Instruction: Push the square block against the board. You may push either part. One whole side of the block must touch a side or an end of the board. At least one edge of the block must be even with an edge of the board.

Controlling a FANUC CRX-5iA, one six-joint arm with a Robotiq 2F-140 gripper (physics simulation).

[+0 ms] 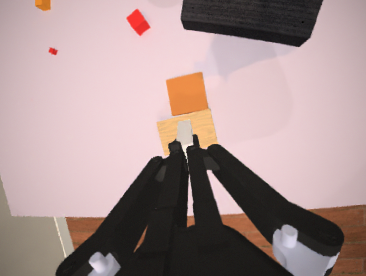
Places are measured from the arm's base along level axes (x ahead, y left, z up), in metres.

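Pixels of known places: gripper, fingertip midpoint: (186,130).
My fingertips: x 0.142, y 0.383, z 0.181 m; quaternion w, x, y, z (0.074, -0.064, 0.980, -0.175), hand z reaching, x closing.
Note:
For each thing: its top centre in the pictures, then the offset to it from my fingertips. "spot": a spot on its surface instead.
- orange square block at its top centre: (186,94) 0.082 m right, 0.040 m ahead, 0.240 m down
- light wooden board at its top centre: (186,133) 0.023 m left, 0.047 m ahead, 0.240 m down
- red block at its top centre: (135,18) 0.302 m right, 0.166 m ahead, 0.230 m down
- small red cube at its top centre: (50,50) 0.285 m right, 0.502 m ahead, 0.254 m down
- orange piece at a spot on its surface: (43,4) spot: 0.438 m right, 0.508 m ahead, 0.245 m down
The orange square block (187,93) lies flat, with its near side along the far end of the light wooden board (204,126). The two sides run close to parallel and look to be touching or nearly so. The block's right edge is close to the line of the board's right edge; I cannot tell if they are exactly even. The board sticks out further on the left. My gripper (186,130) is shut and empty, with its fingertips over the middle of the board. The fingers hide the near part of the board, and I cannot tell whether they touch it.
A large black block (250,21) stands at the top right. A red block (138,22) lies at the upper left, with a small red cube (53,51) and an orange piece (43,4) further left. The pale table's near edge crosses the lower part, with brown floor (350,230) beyond it.

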